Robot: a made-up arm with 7 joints. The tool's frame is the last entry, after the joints.
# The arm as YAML. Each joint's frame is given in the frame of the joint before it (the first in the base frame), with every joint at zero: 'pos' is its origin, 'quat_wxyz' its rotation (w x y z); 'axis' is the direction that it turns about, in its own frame. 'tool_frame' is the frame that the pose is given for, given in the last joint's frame.
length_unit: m
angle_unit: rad
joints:
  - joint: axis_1
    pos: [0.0, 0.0, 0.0]
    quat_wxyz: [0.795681, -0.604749, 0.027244, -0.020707]
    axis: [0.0, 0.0, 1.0]
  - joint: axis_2
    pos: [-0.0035, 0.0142, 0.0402]
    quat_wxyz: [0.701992, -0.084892, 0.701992, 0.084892]
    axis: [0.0, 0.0, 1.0]
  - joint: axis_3
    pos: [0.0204, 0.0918, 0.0]
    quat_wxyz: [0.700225, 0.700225, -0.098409, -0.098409]
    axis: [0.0, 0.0, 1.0]
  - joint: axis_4
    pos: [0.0, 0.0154, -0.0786]
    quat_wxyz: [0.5, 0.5, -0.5, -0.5]
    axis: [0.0, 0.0, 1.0]
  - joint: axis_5
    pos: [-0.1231, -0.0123, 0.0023]
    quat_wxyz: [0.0, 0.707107, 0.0, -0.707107]
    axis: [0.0, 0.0, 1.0]
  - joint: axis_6
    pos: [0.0, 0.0, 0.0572]
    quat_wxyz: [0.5, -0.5, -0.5, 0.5]
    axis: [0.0, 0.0, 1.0]
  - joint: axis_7
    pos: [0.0, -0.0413, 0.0]
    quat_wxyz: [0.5, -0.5, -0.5, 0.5]
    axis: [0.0, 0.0, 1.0]
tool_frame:
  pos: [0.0, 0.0, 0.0]
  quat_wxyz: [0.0, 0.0, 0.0, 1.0]
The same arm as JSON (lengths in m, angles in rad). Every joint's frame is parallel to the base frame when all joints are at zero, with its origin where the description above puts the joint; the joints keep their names.
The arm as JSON. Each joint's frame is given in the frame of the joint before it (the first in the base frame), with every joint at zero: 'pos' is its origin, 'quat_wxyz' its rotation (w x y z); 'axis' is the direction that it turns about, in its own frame. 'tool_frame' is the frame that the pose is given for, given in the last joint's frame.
{"length_unit": "m", "angle_unit": "rad", "joints": [{"joint": "axis_1", "pos": [0.0, 0.0, 0.0], "quat_wxyz": [1.0, 0.0, 0.0, 0.0], "axis": [0.068403, 0.961235, 0.26711]}, {"joint": "axis_2", "pos": [-0.0007, 0.0427, -0.0029], "quat_wxyz": [1.0, 0.0, 0.0, 0.0], "axis": [0.968889, -0.0002, -0.247497]}, {"joint": "axis_3", "pos": [-0.0232, 0.0057, -0.0909], "quat_wxyz": [1.0, 0.0, 0.0, 0.0], "axis": [0.247497, -0.0001, 0.968889]}, {"joint": "axis_4", "pos": [-0.0045, 0.0, -0.08], "quat_wxyz": [1.0, 0.0, 0.0, 0.0], "axis": [0.0002, 1.0, 0.0]}, {"joint": "axis_5", "pos": [0.1162, 0.0023, -0.0424], "quat_wxyz": [1.0, 0.0, 0.0, 0.0], "axis": [0.968889, -0.0002, -0.247497]}, {"joint": "axis_6", "pos": [0.0554, 0.0, -0.0142], "quat_wxyz": [1.0, 0.0, 0.0, 0.0], "axis": [0.0002, 1.0, 0.0]}, {"joint": "axis_7", "pos": [0.04, 0.0, -0.0102], "quat_wxyz": [1.0, 0.0, 0.0, 0.0], "axis": [0.247497, -0.0001, 0.968889]}], "tool_frame": {"pos": [0.0, 0.0, 0.0], "quat_wxyz": [0.992194, 0.000019, 0.124702, -0.000099]}}
